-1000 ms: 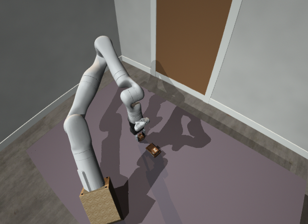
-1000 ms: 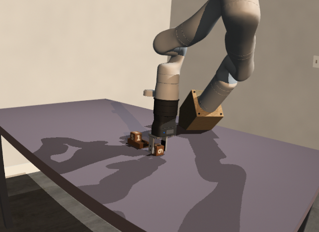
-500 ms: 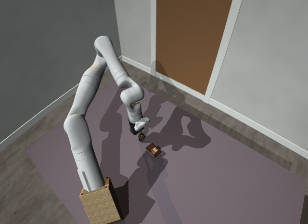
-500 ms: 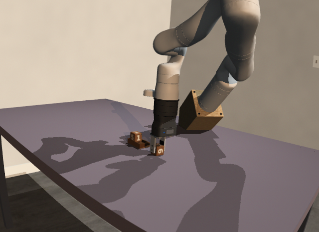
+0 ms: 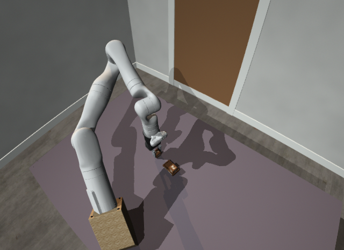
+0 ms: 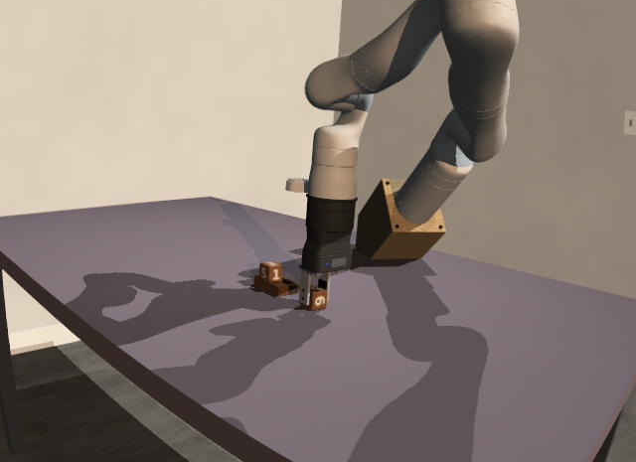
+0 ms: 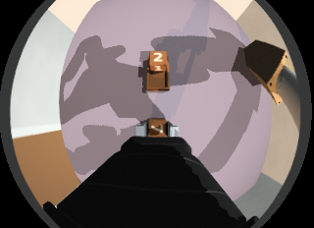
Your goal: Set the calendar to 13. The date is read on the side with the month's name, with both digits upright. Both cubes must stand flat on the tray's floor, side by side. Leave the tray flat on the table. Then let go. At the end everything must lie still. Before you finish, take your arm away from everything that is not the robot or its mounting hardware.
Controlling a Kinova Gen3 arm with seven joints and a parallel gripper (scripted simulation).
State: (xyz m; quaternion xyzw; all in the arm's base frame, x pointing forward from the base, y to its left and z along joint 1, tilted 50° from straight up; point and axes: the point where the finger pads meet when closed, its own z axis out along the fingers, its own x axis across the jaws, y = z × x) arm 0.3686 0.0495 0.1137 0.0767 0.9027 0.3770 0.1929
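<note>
Right now my hand is 11 cm to the left of the tray and 2 cm above it.
</note>
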